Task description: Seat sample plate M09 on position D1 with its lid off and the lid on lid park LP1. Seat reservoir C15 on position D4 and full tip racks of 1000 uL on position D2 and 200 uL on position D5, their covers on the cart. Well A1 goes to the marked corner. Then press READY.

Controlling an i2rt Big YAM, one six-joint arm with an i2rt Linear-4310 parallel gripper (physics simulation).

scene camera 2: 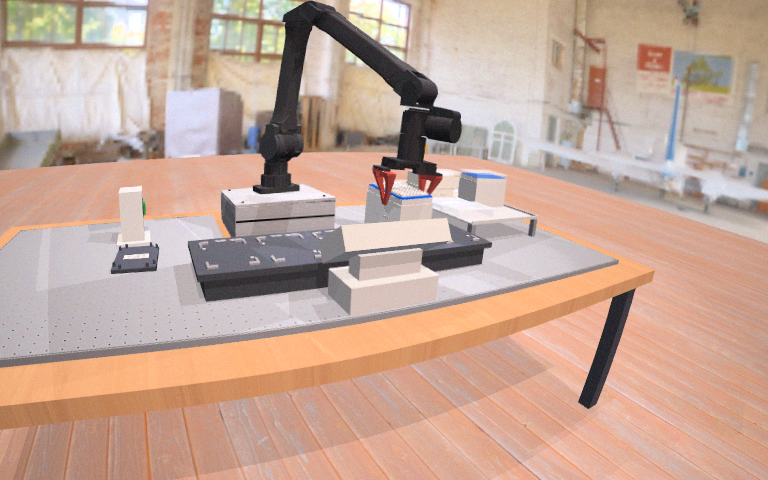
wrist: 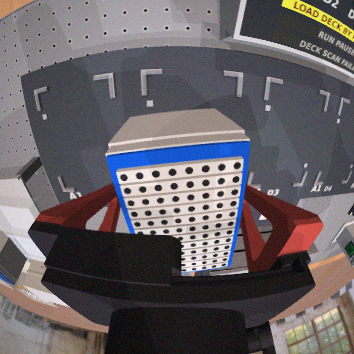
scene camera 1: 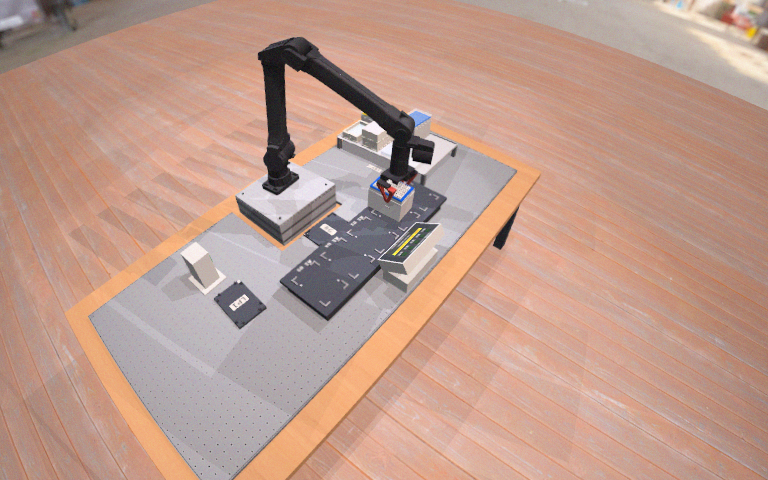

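Note:
A tall tip rack (scene camera 1: 389,204) (scene camera 2: 396,210) (wrist: 182,200) with a blue rim and rows of tips stands uncovered around position D2. In the wrist view the deck's far D2 corner brackets show bare, with a gap to the rack's foot; its near foot is hidden. Its size label does not show. My gripper (scene camera 1: 399,189) (scene camera 2: 406,196) (wrist: 178,187) is open, its red fingers straddling the rack's upper part. Lid park LP1 (scene camera 1: 239,303) (scene camera 2: 135,258) is bare. The green button (scene camera 2: 143,207) (wrist: 350,248) is on a white post (scene camera 1: 201,266). Plate M09 and reservoir C15 cannot be told apart.
The dark deck (scene camera 1: 311,283) (scene camera 2: 226,266) (wrist: 195,60) carries corner brackets. The tilted display (scene camera 1: 408,244) (scene camera 2: 396,233) (wrist: 320,30) stands at its front edge. Pad RG (scene camera 1: 328,228) lies behind it. The cart (scene camera 1: 441,158) (scene camera 2: 512,212) holds white boxes (scene camera 1: 373,135) and a blue-topped box (scene camera 1: 419,120) (scene camera 2: 481,188).

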